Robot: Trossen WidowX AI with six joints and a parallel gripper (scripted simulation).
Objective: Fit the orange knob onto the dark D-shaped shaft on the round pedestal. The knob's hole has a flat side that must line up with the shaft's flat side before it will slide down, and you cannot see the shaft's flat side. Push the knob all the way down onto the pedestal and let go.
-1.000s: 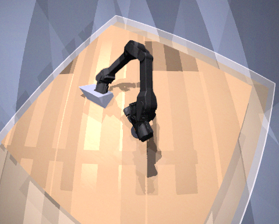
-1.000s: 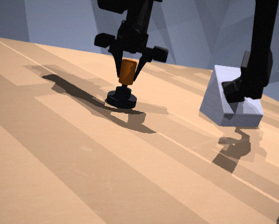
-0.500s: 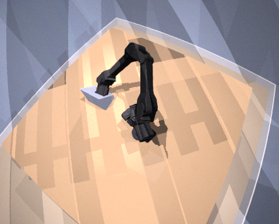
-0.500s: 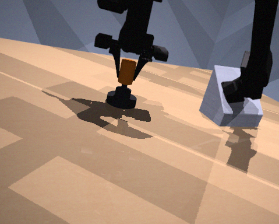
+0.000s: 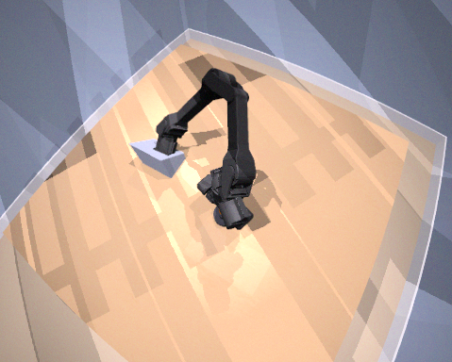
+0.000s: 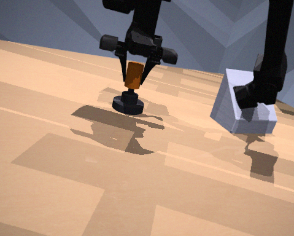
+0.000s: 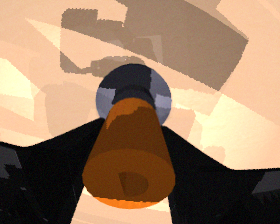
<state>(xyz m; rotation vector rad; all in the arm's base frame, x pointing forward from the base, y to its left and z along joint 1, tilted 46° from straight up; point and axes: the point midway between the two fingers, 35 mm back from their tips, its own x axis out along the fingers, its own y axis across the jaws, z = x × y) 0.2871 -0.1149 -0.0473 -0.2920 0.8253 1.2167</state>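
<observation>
Now: the orange knob 20 mm above my gripper tip. The rest, counted from my gripper tip: dark pedestal: 40 mm below.
</observation>
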